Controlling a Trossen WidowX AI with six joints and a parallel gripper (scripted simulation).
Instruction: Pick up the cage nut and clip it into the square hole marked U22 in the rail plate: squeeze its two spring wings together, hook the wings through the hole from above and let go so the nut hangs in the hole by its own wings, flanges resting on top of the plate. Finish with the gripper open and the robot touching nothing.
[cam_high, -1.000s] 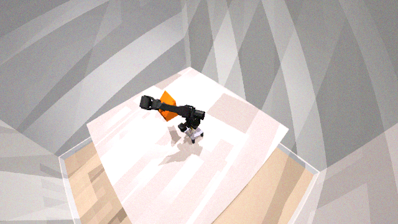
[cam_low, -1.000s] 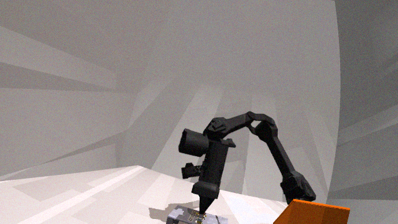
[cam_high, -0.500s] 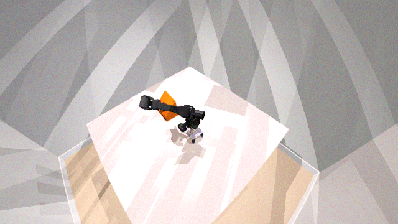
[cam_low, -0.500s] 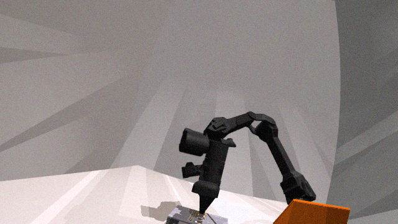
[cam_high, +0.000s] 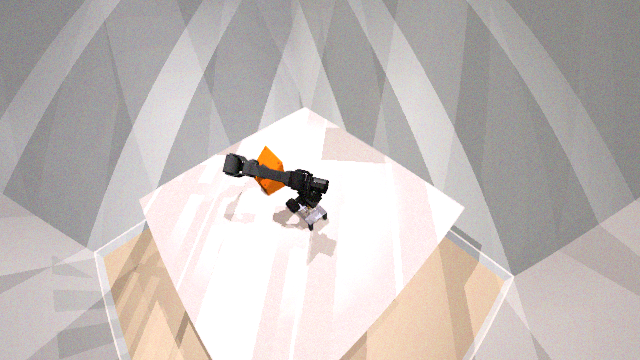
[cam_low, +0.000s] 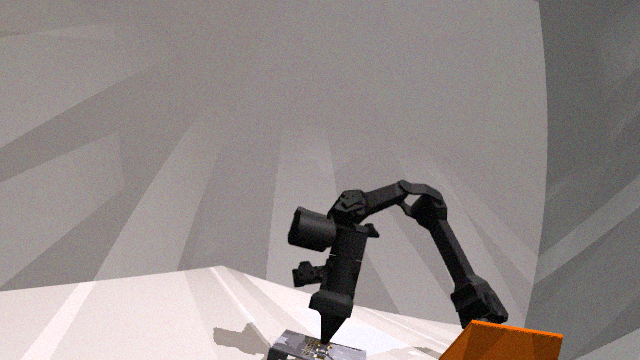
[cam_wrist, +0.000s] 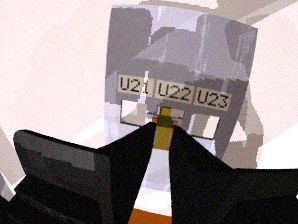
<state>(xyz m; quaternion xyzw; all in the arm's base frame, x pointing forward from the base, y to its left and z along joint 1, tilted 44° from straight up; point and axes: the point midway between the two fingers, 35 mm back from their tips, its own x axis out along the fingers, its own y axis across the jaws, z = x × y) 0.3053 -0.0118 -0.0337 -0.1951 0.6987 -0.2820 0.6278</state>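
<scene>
Now: gripper tip 10 mm above the brass cage nut.
</scene>
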